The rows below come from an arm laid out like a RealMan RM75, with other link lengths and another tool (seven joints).
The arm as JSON. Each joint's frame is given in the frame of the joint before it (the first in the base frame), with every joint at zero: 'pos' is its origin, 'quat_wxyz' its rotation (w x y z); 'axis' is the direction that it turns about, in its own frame. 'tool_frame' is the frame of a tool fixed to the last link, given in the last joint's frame.
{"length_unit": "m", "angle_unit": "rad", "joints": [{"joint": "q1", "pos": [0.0, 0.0, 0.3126], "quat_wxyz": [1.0, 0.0, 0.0, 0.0], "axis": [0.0, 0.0, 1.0]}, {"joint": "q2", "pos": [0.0, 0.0, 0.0], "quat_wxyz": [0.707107, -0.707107, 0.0, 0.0], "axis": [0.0, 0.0, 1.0]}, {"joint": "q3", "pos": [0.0, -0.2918, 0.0], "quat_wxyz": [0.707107, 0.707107, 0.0, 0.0], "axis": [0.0, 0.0, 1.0]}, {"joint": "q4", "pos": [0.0, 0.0, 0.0], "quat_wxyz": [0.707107, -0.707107, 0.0, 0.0], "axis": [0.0, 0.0, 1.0]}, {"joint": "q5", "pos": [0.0, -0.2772, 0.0], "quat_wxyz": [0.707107, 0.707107, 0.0, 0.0], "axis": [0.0, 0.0, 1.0]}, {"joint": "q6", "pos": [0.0, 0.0, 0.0], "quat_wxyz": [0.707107, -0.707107, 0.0, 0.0], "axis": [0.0, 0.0, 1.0]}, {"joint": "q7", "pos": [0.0, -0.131, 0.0], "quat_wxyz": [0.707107, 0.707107, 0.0, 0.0], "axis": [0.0, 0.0, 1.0]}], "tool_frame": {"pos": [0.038, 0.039, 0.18], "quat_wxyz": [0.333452, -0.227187, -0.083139, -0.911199]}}
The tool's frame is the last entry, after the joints.
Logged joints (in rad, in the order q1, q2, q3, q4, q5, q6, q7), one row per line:
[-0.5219 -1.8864 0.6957 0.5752 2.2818 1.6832 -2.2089]
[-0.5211 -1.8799 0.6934 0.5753 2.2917 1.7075 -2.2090]
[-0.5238 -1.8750 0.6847 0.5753 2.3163 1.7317 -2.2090]
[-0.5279 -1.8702 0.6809 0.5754 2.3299 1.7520 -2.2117]
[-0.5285 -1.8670 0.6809 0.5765 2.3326 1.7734 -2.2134]
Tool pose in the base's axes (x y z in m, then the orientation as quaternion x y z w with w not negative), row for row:
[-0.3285 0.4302 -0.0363 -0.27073 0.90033 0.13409 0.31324]
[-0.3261 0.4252 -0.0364 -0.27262 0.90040 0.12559 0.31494]
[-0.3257 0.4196 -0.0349 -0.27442 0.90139 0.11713 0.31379]
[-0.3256 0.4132 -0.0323 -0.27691 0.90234 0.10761 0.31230]
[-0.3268 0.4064 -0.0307 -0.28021 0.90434 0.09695 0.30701]
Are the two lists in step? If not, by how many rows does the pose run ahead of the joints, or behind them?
The pose runs 2 rows behind the joints: the pose in row i belongs to the joints in row i - 2.
